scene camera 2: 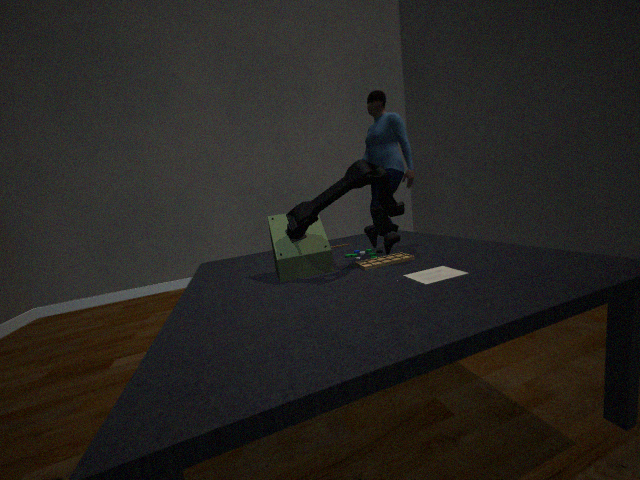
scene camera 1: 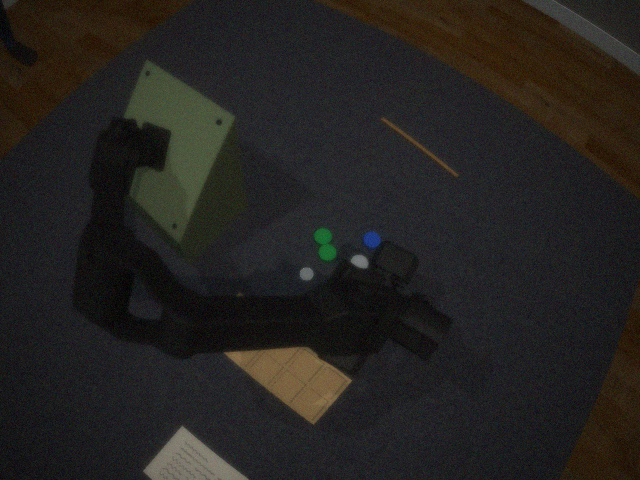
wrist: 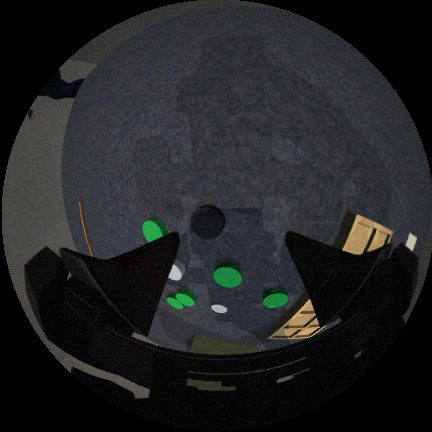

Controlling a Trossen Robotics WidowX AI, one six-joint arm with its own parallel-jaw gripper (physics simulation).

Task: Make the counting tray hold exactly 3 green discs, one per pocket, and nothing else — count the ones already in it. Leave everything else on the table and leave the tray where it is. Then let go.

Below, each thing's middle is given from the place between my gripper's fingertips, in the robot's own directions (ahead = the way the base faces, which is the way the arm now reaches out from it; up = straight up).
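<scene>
Black disc (wrist: 207, 221): from my hand, 10 mm ahead, 20 mm to the left, 10 mm below. Tan counting tray (scene camera 1: 308, 385): from my hand, 90 mm behind, 130 mm to the right, 10 mm below. Black disc nearest to my hand of the things named here, going by their middles.
</scene>
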